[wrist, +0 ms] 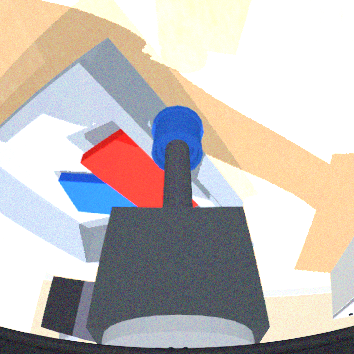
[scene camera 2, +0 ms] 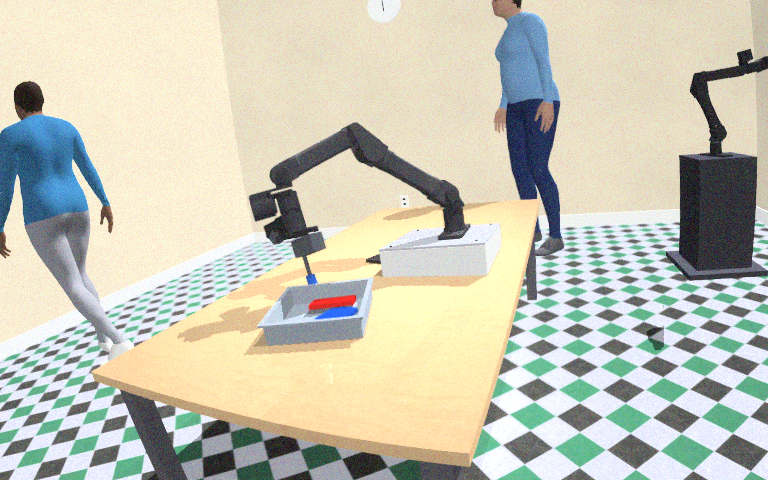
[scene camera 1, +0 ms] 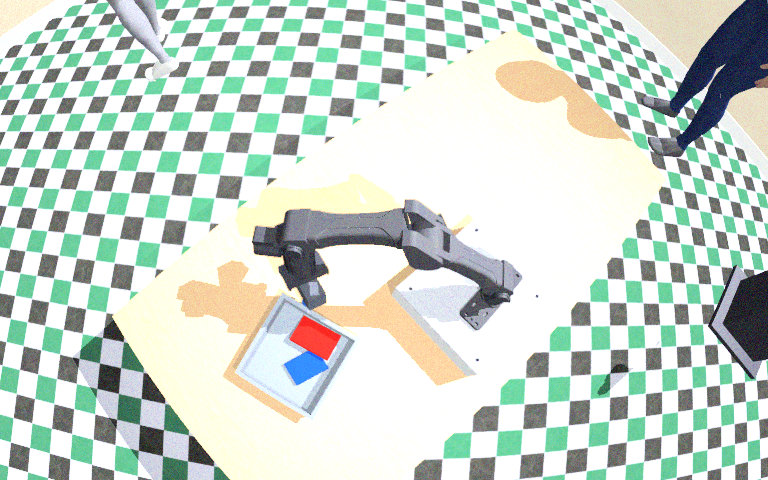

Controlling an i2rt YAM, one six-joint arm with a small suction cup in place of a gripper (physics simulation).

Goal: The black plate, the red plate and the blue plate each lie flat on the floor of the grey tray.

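Seen in the pictures: hand, its tool point: (wrist: 176,128) (scene camera 2: 313,284); arm's base, origin of its link: (scene camera 2: 455,232) (scene camera 1: 491,295).
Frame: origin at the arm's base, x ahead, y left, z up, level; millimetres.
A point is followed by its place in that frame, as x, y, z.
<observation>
My suction cup (scene camera 1: 305,304) (scene camera 2: 311,279) (wrist: 177,122) is open and bare, tilted, just above the tray's back rim. The grey tray (scene camera 1: 263,336) @(335, 481, -52) (scene camera 2: 314,332) @(202, 564, -54) stands on the table. Inside it, the red plate (scene camera 1: 314,337) @(246, 385, -55) (scene camera 2: 332,302) @(230, 411, -50) (wrist: 125,167) @(265, 400, -54) covers a corner of the blue plate (scene camera 1: 305,367) @(207, 457, -63) (scene camera 2: 342,311) @(195, 436, -62) (wrist: 92,194) @(220, 465, -62). A shadow beside the red plate suggests that it is partly raised; I cannot tell whether the blue one is fully flat. The black plate (scene camera 2: 373,258) @(275, 5, -67) shows in part beside the white base box; the arm hides it in scene camera 1.
The white base box (scene camera 1: 447,328) @(29, 147, 9) (scene camera 2: 433,263) @(36, 173, -39) carries the arm and stands behind and to the right of the tray in scene camera 2. The tray's raised walls surround the red and blue plates. Two people and another arm on a black pedestal (scene camera 2: 716,215) are away from the table.
</observation>
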